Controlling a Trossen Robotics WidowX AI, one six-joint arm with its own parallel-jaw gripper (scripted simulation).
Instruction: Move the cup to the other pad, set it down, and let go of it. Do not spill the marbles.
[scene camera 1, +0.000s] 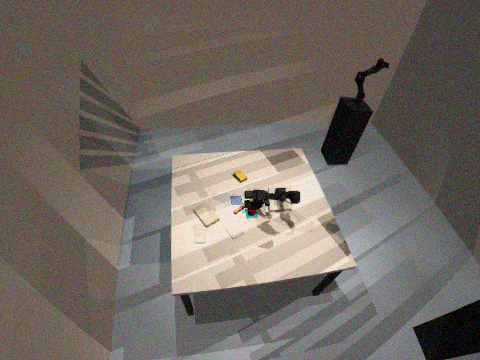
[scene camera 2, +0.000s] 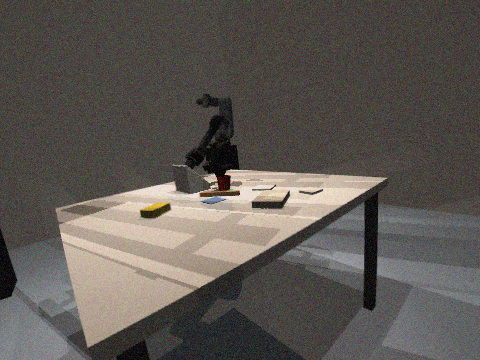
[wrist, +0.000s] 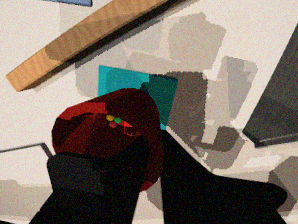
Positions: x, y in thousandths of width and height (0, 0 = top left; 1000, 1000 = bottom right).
In view: my gripper (wrist: 525, 596) and a cyan pad (wrist: 542, 400).
